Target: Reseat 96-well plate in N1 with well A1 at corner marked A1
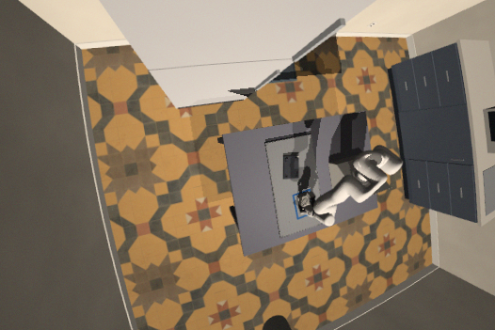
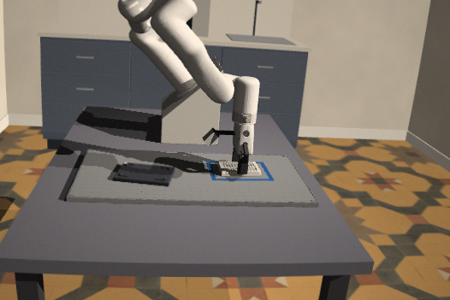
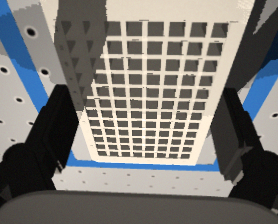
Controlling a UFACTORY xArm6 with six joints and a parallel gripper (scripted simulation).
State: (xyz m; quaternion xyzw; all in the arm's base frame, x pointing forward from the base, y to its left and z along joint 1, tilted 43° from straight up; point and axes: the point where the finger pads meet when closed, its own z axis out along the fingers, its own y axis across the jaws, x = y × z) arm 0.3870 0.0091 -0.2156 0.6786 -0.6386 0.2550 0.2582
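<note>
My gripper is now 10 mm above the white 96-well plate. The rest, counted from my hand: dark plate nest N1 (300 mm to the right, 60 mm ahead, 10 mm below); then white tag (360 mm to the right, 10 mm below).
</note>
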